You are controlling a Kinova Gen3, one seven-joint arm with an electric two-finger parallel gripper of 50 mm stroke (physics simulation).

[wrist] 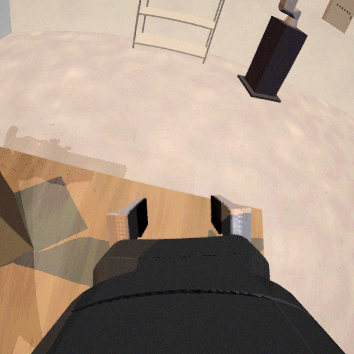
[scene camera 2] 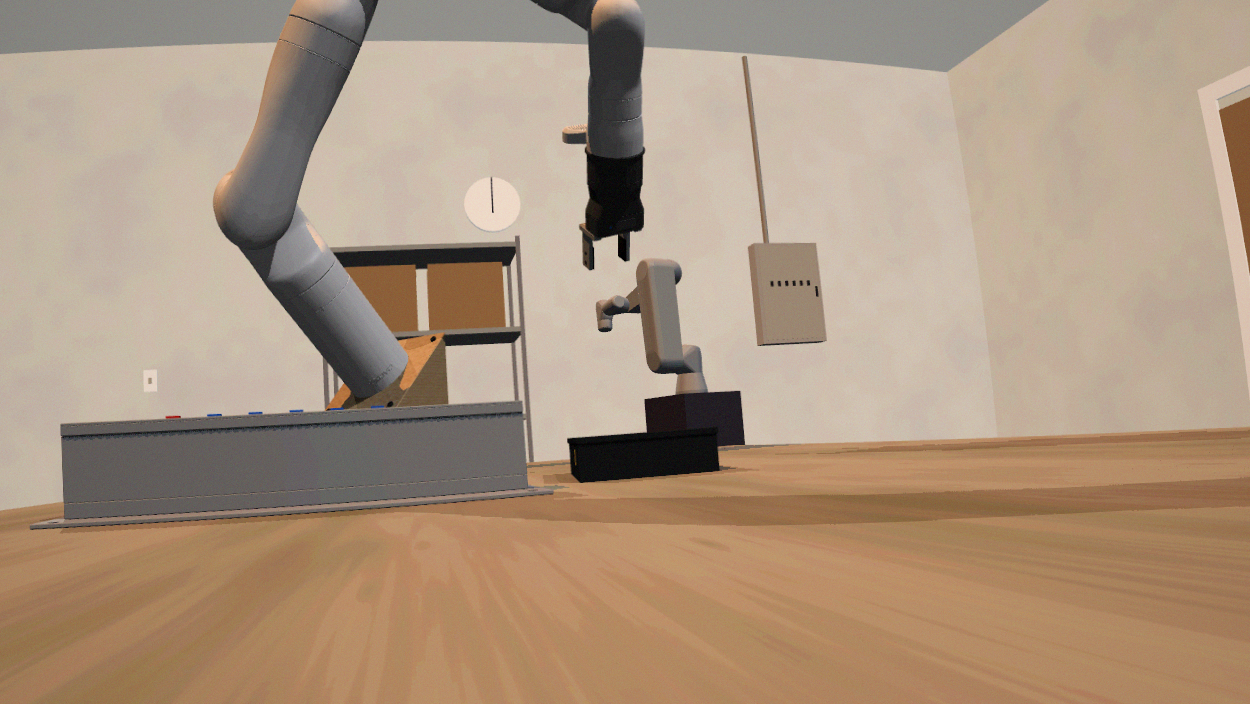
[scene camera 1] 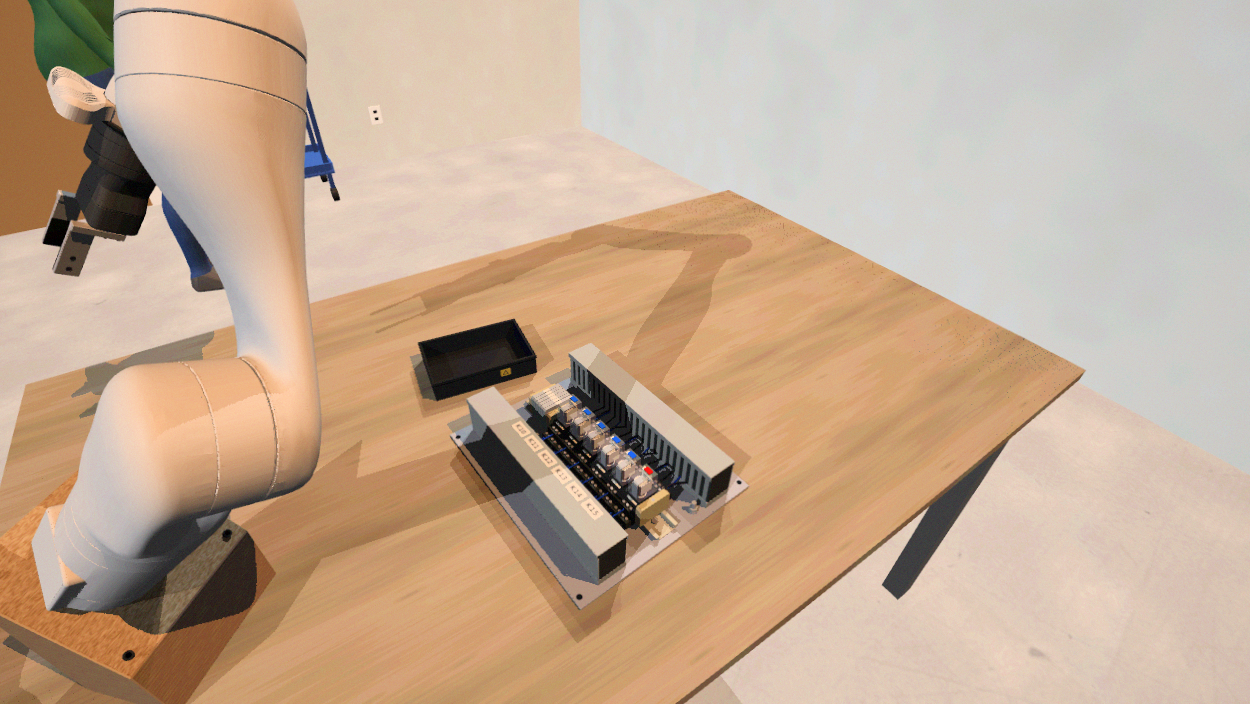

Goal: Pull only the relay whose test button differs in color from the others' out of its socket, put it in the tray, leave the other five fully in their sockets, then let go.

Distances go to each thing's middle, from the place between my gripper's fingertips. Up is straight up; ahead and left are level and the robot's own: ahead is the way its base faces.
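The tan block (scene camera 1: pixel 647 510) is 600 mm to the right of my gripper, 320 mm ahead of it and 260 mm below it. As for the mounting plate (scene camera 1: pixel 641 546), my gripper is well above it, a long way to the left of it and well short of it. Going by their middles, the mounting plate is the nearest to my gripper of the things named here.
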